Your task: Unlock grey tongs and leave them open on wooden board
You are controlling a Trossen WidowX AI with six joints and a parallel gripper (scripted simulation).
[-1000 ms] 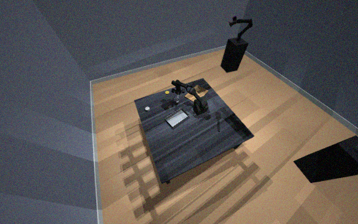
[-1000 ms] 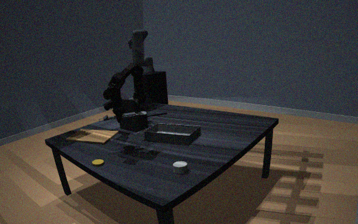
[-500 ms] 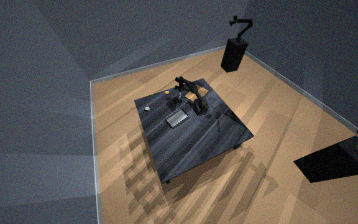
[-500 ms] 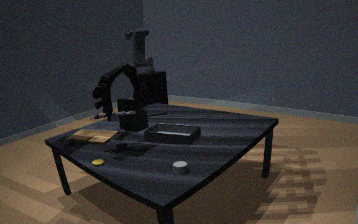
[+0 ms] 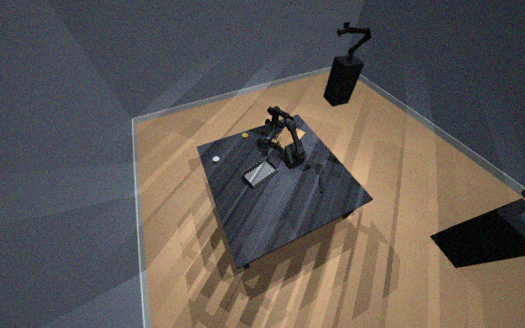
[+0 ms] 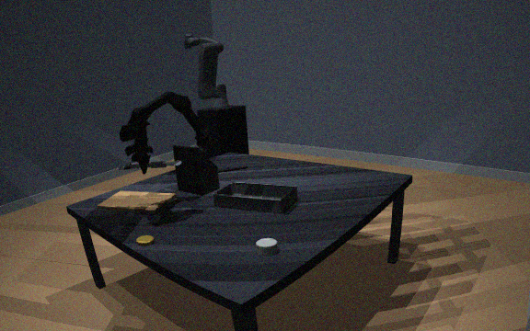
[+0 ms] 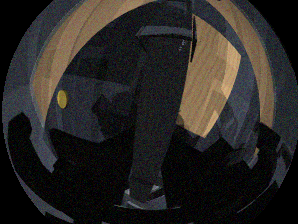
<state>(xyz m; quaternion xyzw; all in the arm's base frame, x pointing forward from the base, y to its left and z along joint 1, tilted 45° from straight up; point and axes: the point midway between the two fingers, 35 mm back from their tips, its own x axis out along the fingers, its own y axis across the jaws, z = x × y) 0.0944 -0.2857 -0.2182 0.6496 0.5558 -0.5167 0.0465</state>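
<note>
Now: the wooden board 18 cm behind my gripper tip and 17 cm below it. Also, from my gripper tip: roasting tin (37 cm to the left, 28 cm ahead, 15 cm below); then white puck (65 cm ahead, 16 cm below, 8 cm to the left); then yellow disc (28 cm ahead, 18 cm to the right, 17 cm below).
</note>
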